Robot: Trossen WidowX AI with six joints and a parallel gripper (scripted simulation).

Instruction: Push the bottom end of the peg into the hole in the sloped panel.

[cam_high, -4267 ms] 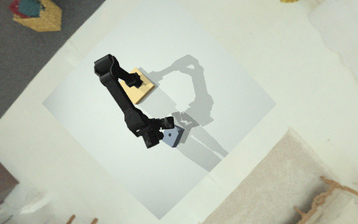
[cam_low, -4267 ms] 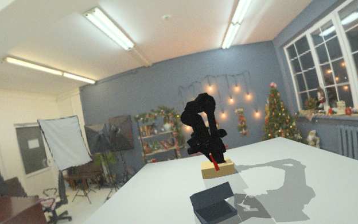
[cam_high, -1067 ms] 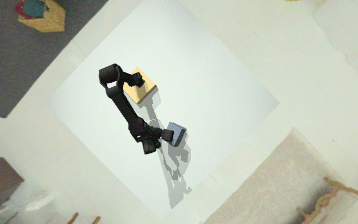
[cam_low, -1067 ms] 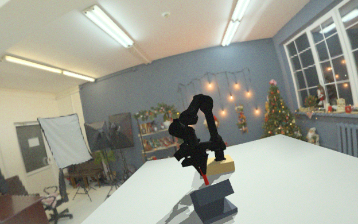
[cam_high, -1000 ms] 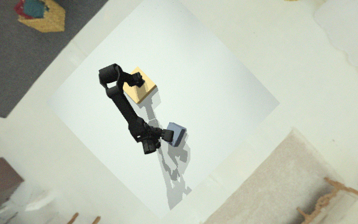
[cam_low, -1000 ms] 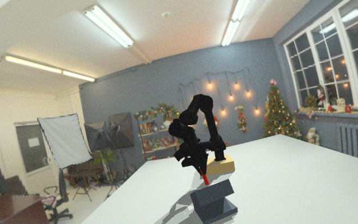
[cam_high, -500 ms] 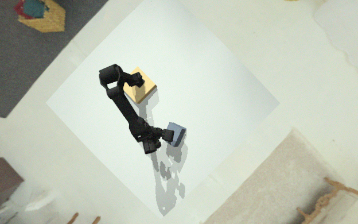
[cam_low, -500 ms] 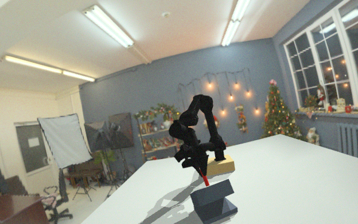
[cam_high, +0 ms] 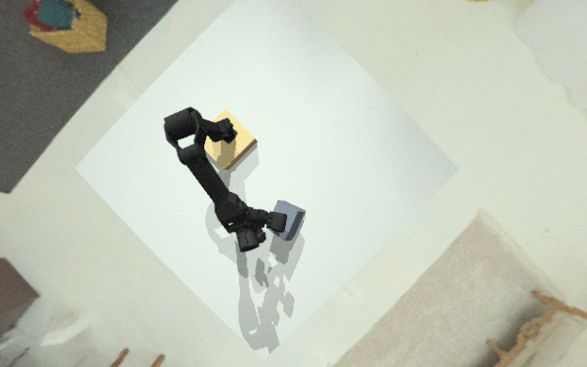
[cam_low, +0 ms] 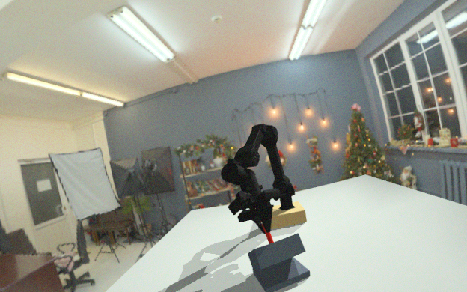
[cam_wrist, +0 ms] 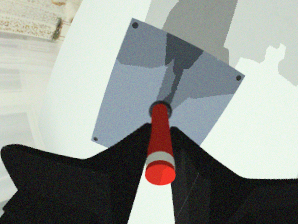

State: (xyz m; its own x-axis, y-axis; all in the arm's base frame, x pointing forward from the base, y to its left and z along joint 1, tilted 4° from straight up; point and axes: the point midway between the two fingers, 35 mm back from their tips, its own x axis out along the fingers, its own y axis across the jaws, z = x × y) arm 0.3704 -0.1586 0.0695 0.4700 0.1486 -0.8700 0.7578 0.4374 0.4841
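My gripper tip is now 50 mm above the grey-blue sloped panel, 30 mm short of it and 10 mm to the right of it. From my gripper tip the other things lie so: round red peg: 10 mm behind, 10 mm above.
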